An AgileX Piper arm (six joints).
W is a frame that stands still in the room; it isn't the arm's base.
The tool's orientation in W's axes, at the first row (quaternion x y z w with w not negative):
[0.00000, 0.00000, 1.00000, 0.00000]
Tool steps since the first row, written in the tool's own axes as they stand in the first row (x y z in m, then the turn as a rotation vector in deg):
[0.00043, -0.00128, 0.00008, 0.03, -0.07, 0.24]
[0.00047, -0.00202, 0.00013, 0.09, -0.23, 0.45]
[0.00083, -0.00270, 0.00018, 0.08, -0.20, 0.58]
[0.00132, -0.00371, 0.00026, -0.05, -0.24, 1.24]
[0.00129, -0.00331, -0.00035, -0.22, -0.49, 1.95]
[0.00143, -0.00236, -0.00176, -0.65, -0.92, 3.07]
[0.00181, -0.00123, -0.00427, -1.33, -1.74, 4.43]
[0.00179, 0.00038, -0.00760, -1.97, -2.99, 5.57]
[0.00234, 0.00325, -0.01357, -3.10, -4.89, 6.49]
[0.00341, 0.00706, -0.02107, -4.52, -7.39, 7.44]
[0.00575, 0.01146, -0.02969, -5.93, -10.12, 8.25]
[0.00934, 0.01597, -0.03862, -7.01, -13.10, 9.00]
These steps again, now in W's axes. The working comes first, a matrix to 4 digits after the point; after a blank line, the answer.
The tool's axes in the first row as the columns of a matrix, in W's axes (used below as rounded here):
[-1.0000, 0.0000, 0.0000]
[0.0000, -1.0000, 0.0000]
[0.0000, 0.0000, 1.0000]

[-0.00043, 0.00128, 0.00008, -0.03, 0.07, 0.24]
[-0.00047, 0.00202, 0.00013, -0.09, 0.23, 0.45]
[-0.00083, 0.00270, 0.00018, -0.08, 0.20, 0.58]
[-0.00132, 0.00371, 0.00026, 0.05, 0.24, 1.24]
[-0.00129, 0.00331, -0.00035, 0.22, 0.49, 1.95]
[-0.00143, 0.00236, -0.00176, 0.65, 0.92, 3.07]
[-0.00181, 0.00123, -0.00427, 1.33, 1.74, 4.43]
[-0.00179, -0.00038, -0.00760, 1.97, 2.99, 5.57]
[-0.00234, -0.00325, -0.01357, 3.10, 4.89, 6.49]
[-0.00341, -0.00706, -0.02107, 4.52, 7.39, 7.44]
[-0.00575, -0.01146, -0.02969, 5.93, 10.12, 8.25]
[-0.00934, -0.01597, -0.03862, 7.01, 13.10, 9.00]

